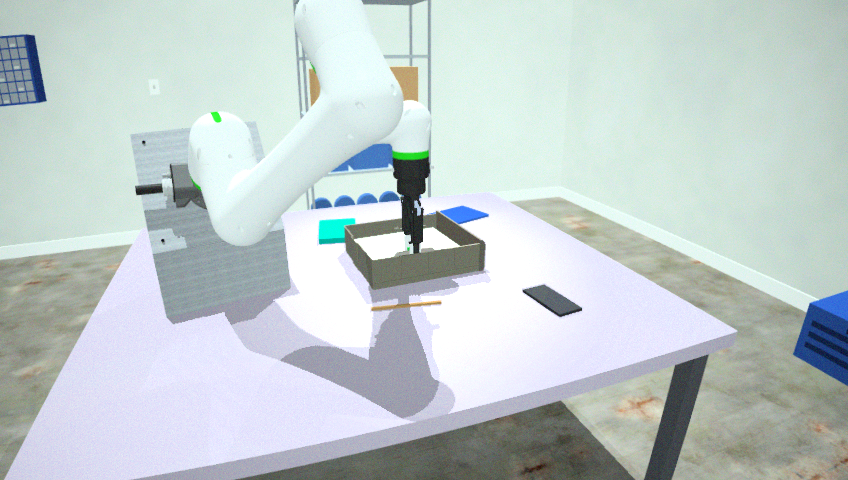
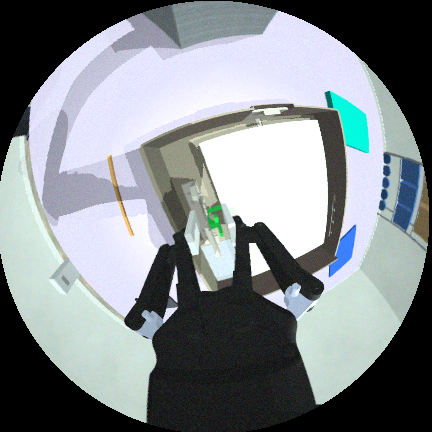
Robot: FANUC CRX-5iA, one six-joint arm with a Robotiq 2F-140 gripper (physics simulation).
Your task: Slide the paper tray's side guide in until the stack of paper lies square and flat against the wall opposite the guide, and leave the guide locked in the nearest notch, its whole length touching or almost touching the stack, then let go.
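Frame: origin at the arm's base, x back, y left, z down, level; metres.
Seen in the pictures: gripper, fingertip midpoint: (image 2: 209, 214).
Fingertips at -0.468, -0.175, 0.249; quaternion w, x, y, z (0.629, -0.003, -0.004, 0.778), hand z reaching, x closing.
Observation:
Pixels of each thing's top centre, then the offset from my fingertips to it, as dx, dy, dz. "spot": a spot on its surface instead.
- grey-brown paper tray, top centre: (image 2: 290, 229) (image 1: 410, 229) -0.048, +0.100, -0.055
- paper, top centre: (image 2: 286, 206) (image 1: 405, 244) -0.046, +0.127, -0.001
- side guide's grey upright part, surface spot: (image 2: 190, 192) spot: +0.052, -0.002, -0.034
- teal block, top centre: (image 2: 354, 124) (image 1: 337, 228) +0.055, +0.441, +0.023
- blue pad, top centre: (image 1: 455, 214) (image 2: 342, 253) -0.395, +0.383, +0.033
- orange stick, top centre: (image 2: 117, 197) (image 1: 406, 304) +0.102, -0.151, +0.034
- black slab, top centre: (image 1: 551, 298) -0.224, -0.313, +0.033
The grey-brown paper tray (image 1: 428, 268) (image 2: 338, 150) stands on the table. The white stack of paper (image 1: 379, 240) (image 2: 272, 185) lies in it, its far edge close to the wall opposite the guide. The side guide's grey upright part (image 2: 190, 192), with green marks beside it, stands on the other side of the stack; how closely its whole length meets the paper cannot be told. My gripper (image 1: 412, 248) (image 2: 209, 214) is partly open inside the tray, pointing down, pale fingertips either side of the guide's middle part, with nothing gripped. The fingers hide some of the guide and the near paper edge.
A teal block (image 1: 336, 230) (image 2: 352, 125) and a blue pad (image 1: 464, 214) (image 2: 343, 251) lie beyond the tray. An orange stick (image 1: 406, 306) (image 2: 119, 195) lies in front of it, and a black slab (image 1: 552, 299) to the right. The tray walls stand around the gripper.

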